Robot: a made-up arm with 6 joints.
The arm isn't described. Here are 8 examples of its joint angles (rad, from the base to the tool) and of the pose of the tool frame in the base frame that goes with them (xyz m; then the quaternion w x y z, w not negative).
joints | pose
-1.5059 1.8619 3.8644 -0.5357 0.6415 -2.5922 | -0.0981 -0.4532 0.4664 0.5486 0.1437 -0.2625 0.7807
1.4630 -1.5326 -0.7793 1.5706 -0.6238 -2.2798 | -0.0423 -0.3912 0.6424 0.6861 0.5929 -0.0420 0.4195
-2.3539 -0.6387 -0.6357 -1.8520 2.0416 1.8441 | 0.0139 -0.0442 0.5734 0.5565 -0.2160 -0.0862 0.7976
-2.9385 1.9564 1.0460 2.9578 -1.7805 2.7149 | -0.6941 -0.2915 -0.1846 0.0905 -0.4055 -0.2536 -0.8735
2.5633 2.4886 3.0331 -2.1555 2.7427 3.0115 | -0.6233 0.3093 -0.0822 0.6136 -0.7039 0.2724 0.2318
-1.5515 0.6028 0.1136 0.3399 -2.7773 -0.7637 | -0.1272 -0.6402 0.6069 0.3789 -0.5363 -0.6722 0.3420
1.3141 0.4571 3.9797 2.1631 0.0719 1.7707 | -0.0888 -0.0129 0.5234 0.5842 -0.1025 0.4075 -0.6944
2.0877 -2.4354 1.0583 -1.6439 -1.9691 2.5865 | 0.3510 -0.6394 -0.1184 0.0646 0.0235 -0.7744 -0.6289
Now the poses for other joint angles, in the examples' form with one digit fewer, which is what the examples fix.
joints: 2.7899 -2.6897 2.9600 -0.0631 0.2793 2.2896
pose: 0.018 0.151 -0.426 0.077 0.239 0.856 -0.453
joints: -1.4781 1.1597 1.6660 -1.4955 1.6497 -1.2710
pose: 0.070 -0.871 0.534 0.014 -0.005 -0.994 0.105
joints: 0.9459 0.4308 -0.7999 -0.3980 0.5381 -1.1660
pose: 0.280 0.155 0.427 0.765 0.457 0.451 0.043
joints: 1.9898 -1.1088 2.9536 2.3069 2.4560 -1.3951
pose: 0.157 -0.598 0.178 0.503 -0.082 -0.835 -0.208
